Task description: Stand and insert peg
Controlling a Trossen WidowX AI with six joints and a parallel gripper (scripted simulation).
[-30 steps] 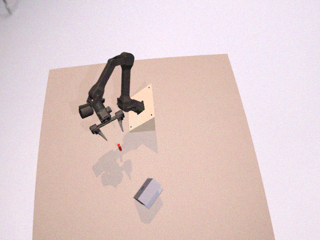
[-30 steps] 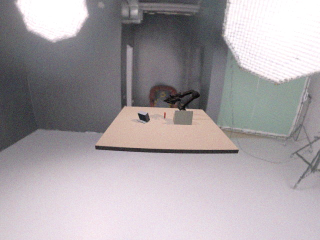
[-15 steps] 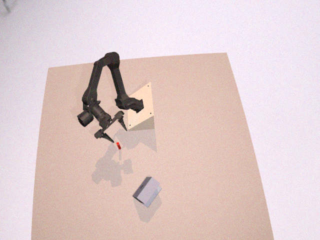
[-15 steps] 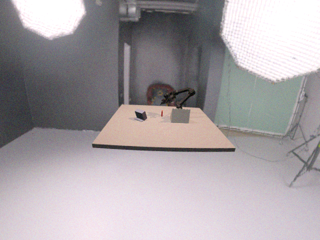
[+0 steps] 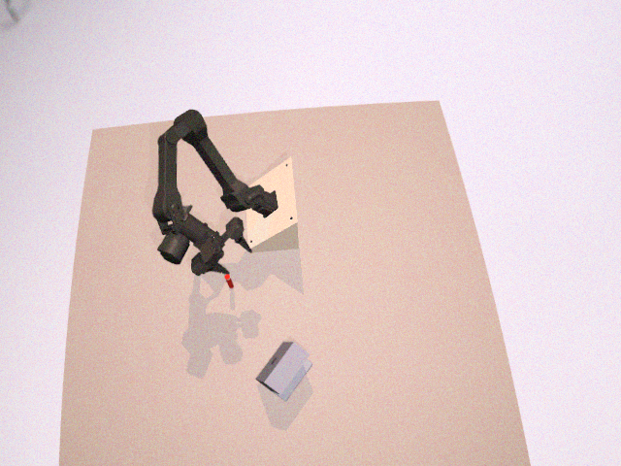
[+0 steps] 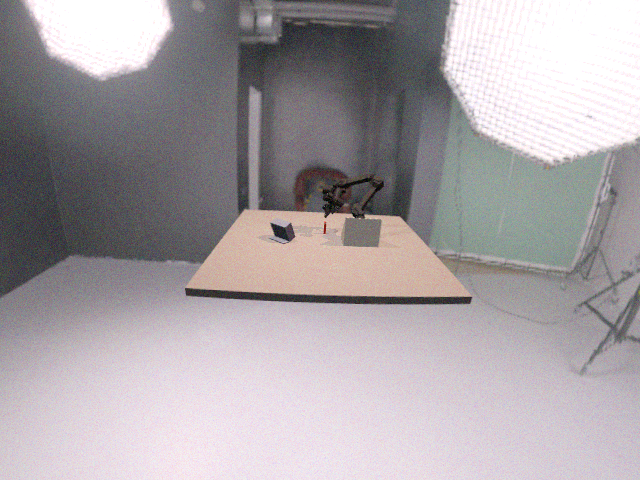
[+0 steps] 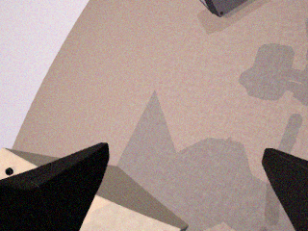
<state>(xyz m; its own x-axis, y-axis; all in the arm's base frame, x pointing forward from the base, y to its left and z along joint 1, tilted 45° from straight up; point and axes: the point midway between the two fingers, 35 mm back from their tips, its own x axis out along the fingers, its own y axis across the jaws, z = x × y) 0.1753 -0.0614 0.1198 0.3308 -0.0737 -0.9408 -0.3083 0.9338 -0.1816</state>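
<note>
My gripper tip is now 1 cm short of the red peg, 5 cm to the left of it and 8 cm above it. From my gripper tip the other things lie so: grey sloped panel: 29 cm ahead, 7 cm to the left, 8 cm below.
</note>
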